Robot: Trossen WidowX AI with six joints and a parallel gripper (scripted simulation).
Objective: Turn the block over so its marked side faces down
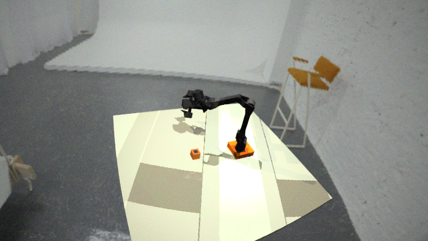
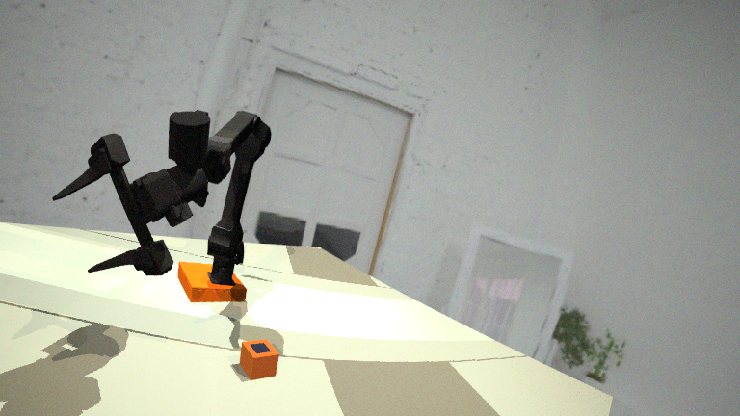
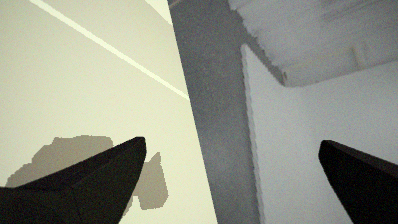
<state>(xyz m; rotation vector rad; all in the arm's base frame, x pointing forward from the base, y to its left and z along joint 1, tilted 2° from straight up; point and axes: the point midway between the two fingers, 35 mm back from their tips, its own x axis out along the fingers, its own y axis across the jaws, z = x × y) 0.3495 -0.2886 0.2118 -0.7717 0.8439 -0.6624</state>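
My gripper tip is 30 cm to the right of the orange block, 20 cm above it and 5 cm past it.
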